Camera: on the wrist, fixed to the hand. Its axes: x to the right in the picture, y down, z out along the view.
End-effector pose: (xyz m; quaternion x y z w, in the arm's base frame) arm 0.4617 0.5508 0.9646 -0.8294 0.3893 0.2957 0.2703
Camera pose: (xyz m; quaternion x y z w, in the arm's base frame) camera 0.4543 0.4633 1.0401 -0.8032 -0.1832 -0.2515 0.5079
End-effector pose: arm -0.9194 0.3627 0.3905 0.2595 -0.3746 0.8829 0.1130
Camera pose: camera -0.9628 0.4147 0.2965 0.2789 0.1721 0.6481 0.6874
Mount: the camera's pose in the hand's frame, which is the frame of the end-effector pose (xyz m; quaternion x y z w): -0.0143 0.0377 -0.1086 0.2479 0.1989 -0.6829 0.6578
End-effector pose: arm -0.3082 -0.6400 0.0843 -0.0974 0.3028 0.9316 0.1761
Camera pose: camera -0.3015 -0.7373 0.0218 -0.4125 0.3986 0.3981 0.7159
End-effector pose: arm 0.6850 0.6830 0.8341 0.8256 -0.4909 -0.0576 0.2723
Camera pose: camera 0.6877 0.7238 0.9425 0.9572 0.2808 0.0621 0.0328
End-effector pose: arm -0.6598 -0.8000 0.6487 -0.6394 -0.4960 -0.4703 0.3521
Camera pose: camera -0.6517 -0.9137 0.6694 0.0989 -0.8094 -0.5540 0.1676
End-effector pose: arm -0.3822 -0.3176 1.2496 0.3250 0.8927 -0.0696 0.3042
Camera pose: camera -0.4042 -0.2610 1.3482 0.3066 -0.8524 0.4102 0.1056
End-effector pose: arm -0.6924 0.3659 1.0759 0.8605 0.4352 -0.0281 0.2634
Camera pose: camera -0.6921 0.3891 1.1894 -0.3397 -0.9193 0.1351 0.1458
